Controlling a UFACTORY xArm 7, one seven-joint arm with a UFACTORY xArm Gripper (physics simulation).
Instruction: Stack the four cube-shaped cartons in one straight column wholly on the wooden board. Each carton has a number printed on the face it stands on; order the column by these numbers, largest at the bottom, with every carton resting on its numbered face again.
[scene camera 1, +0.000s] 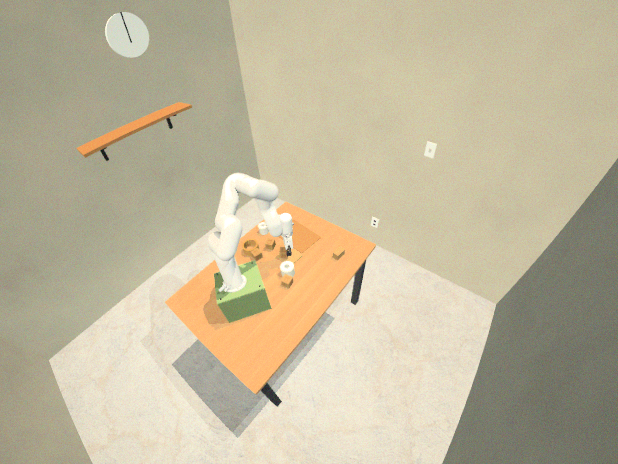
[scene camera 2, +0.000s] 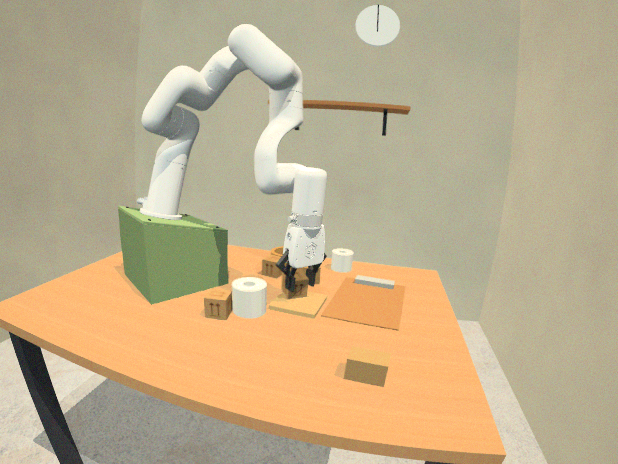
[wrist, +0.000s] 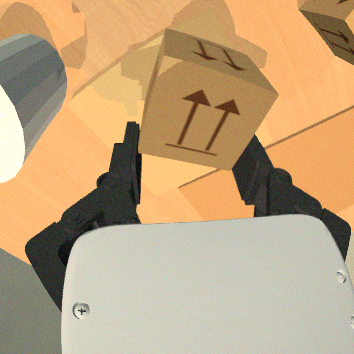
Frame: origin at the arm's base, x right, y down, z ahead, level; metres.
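Seen in the pictures: gripper, fingertip midpoint: (scene camera 1: 288, 252) (scene camera 2: 299, 287) (wrist: 186, 139); arm's base, link origin: (scene camera 1: 235, 283) (scene camera 2: 160, 215).
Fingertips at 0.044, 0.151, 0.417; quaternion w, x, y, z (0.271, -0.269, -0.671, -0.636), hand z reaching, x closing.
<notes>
Offsets run from my fingertips to a thing's top centre, as dx, dy, dz. "pt": to the spot under its first point.
My gripper (scene camera 1: 288, 253) (scene camera 2: 302, 287) (wrist: 186, 139) is shut on a brown carton {-0.024, -0.028, -0.017} (scene camera 2: 295, 289) (wrist: 200, 112) with arrows on its faces. It holds the carton low at the rear part of the wooden board {+0.006, +0.033, +0.001} (scene camera 1: 296, 257) (scene camera 2: 299, 306) (wrist: 160, 176); whether the carton touches the board I cannot tell. A second carton {-0.157, -0.009, +0.013} (scene camera 1: 270, 244) (scene camera 2: 314, 275) (wrist: 332, 32) stands behind, partly hidden by the gripper in scene camera 2. A third carton {-0.181, -0.009, -0.105} (scene camera 1: 256, 254) (scene camera 2: 271, 267) stands farther back. A fourth carton {+0.109, -0.009, -0.181} (scene camera 1: 286, 281) (scene camera 2: 218, 304) stands beside a white roll. No printed numbers show.
The white roll {+0.069, -0.027, -0.115} (scene camera 1: 287, 269) (scene camera 2: 249, 298) (wrist: 37, 85) stands between the board and the fourth carton. Another white roll {-0.287, -0.016, +0.109} (scene camera 1: 263, 228) (scene camera 2: 342, 260) is farther back. An orange mat {-0.052, +0.027, +0.187} (scene camera 1: 306, 237) (scene camera 2: 367, 306) lies beside the board, with a grey bar {pt -0.147, +0.029, +0.210} (scene camera 2: 374, 282) at its rear. A plain block {+0.281, -0.003, +0.160} (scene camera 1: 338, 253) (scene camera 2: 366, 368) is near the edge.
</notes>
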